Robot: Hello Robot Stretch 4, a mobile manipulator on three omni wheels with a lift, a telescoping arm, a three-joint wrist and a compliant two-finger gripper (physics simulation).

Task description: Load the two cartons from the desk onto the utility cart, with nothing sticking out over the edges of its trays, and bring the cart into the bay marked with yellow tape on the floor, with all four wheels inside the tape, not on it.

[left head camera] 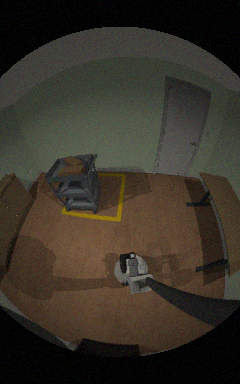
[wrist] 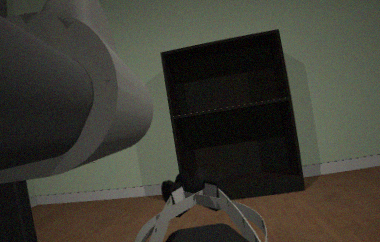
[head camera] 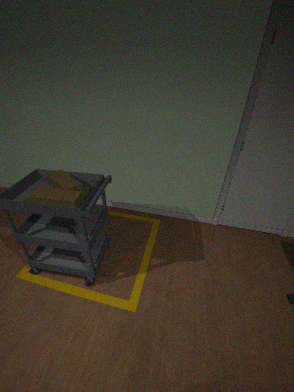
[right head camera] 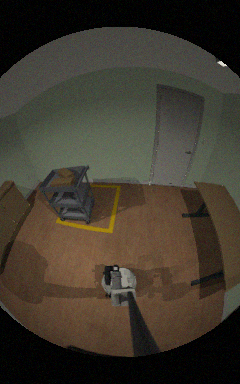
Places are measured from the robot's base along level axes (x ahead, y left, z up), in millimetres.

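Pixels of known places: gripper, fingertip midpoint: (left head camera: 124,285) (wrist: 193,182) (right head camera: 108,297).
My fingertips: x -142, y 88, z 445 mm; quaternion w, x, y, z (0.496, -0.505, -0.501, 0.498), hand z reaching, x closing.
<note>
Ahead of a thing's pixels: the offset from my fingertips to its top centre. Level surfaces: height alone.
The grey utility cart (head camera: 60,269) (left head camera: 80,206) (right head camera: 57,189) stands upright in the yellow tape bay (head camera: 75,290) (left head camera: 121,200) (right head camera: 115,210), towards its left side. One carton @(431 mm up, 1391 mm ahead, 553 mm left) (head camera: 64,180) lies at an angle behind another carton @(432 mm up, 1185 mm ahead, 519 mm left) (head camera: 55,196), both in the top tray within its rims. The front right wheel is inside the tape. The front left wheel is very near the tape's left corner; whether it touches is unclear. The rear wheels and left tape strip are mostly hidden. My gripper (wrist: 193,182) is shut and empty, away from the cart.
A desk @(248 mm up) (left head camera: 225,210) (right head camera: 220,220) stands at the right, and a brown cabinet (left head camera: 15,210) (right head camera: 12,215) at the left. A door (head camera: 265,150) (left head camera: 185,130) (right head camera: 177,135) is in the wall right of the bay. The wrist view shows a dark shelf unit (wrist: 285,185) against the wall.
</note>
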